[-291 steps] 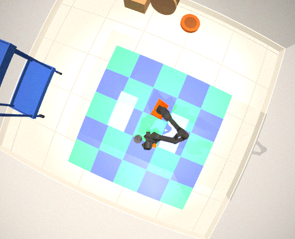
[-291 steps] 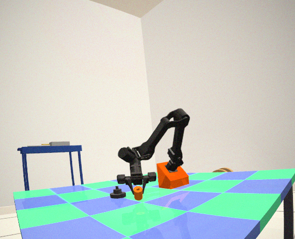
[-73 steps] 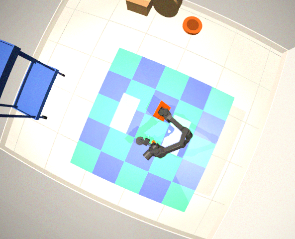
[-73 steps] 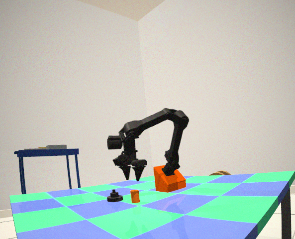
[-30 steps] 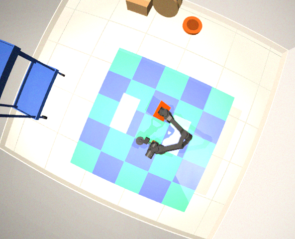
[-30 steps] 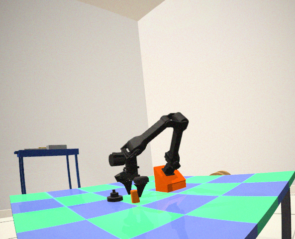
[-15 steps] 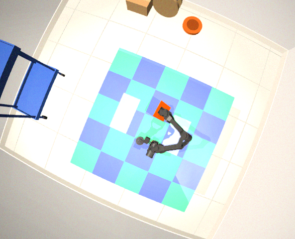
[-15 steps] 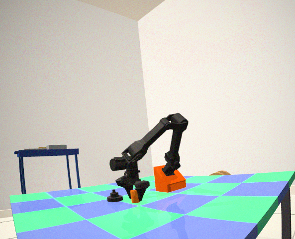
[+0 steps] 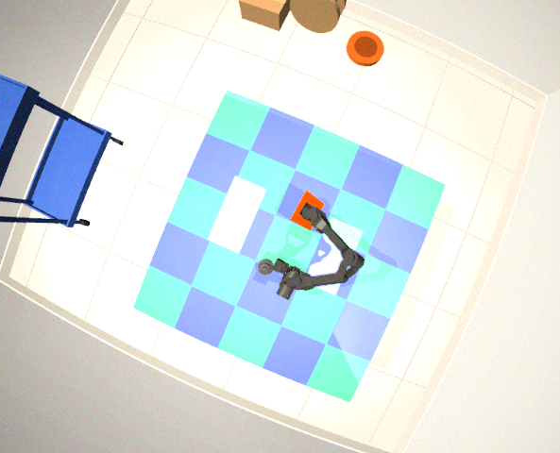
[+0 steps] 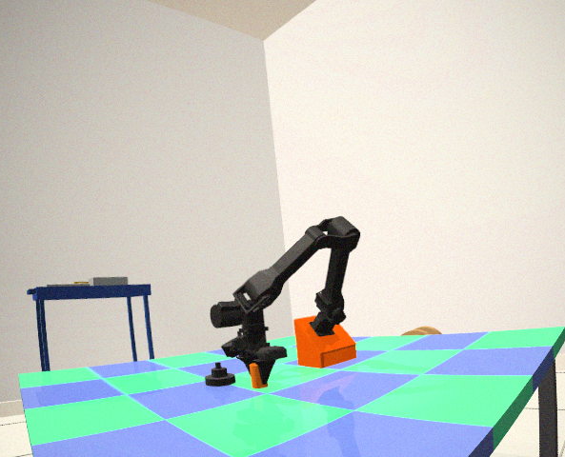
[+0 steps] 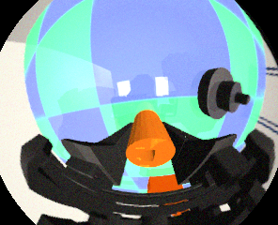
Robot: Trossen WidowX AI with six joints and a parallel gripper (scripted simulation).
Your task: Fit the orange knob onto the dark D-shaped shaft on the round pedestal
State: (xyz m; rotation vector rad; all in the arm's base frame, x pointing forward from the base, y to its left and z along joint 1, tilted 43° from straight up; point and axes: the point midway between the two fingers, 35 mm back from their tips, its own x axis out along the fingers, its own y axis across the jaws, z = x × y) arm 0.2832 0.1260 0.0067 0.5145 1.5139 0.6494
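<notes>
Right now the dark round pedestal is 60 mm ahead of my gripper tip, 120 mm to the right of it and 20 mm above it. Round my gripper tip: orange knob (20 mm above).
</notes>
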